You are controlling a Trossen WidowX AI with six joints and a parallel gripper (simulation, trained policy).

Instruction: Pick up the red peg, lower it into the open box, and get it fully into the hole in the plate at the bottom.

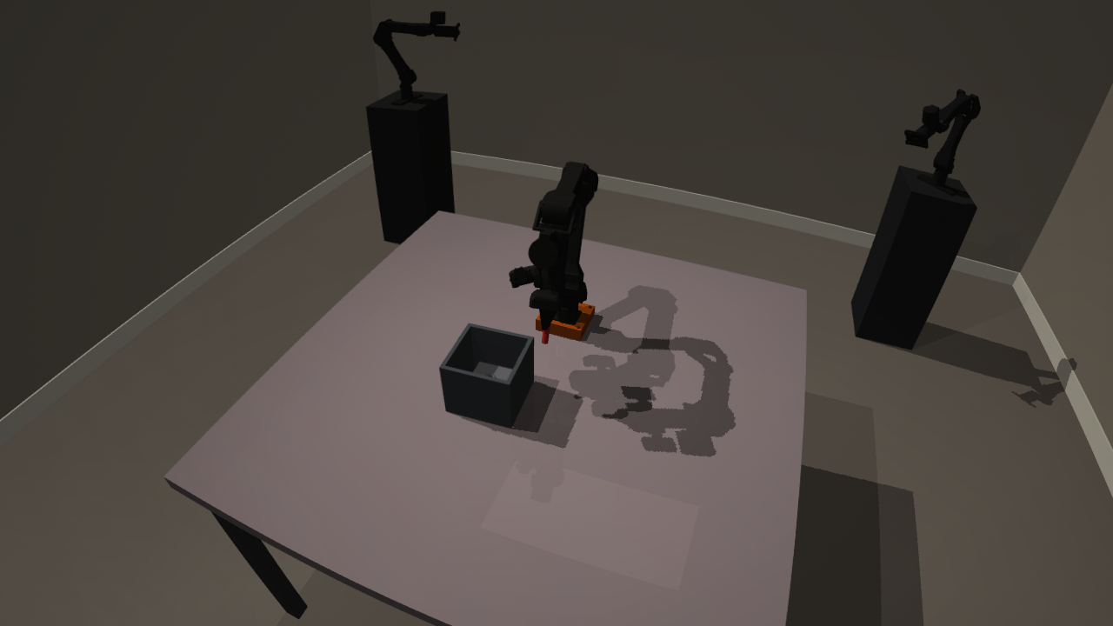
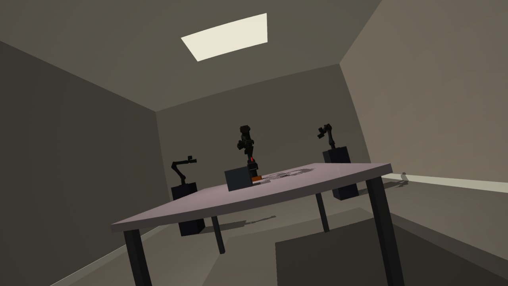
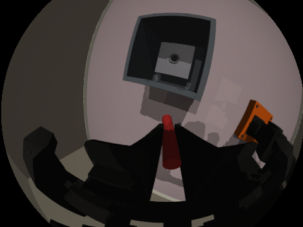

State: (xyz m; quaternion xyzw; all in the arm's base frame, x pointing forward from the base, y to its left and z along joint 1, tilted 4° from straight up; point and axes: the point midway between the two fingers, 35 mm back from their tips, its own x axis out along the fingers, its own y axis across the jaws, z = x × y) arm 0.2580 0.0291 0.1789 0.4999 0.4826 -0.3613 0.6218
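The grey plate is 150 mm below my gripper tip, 110 mm to the right of it and 60 mm ahead of it. Also, from my gripper tip: red peg (10 mm above).
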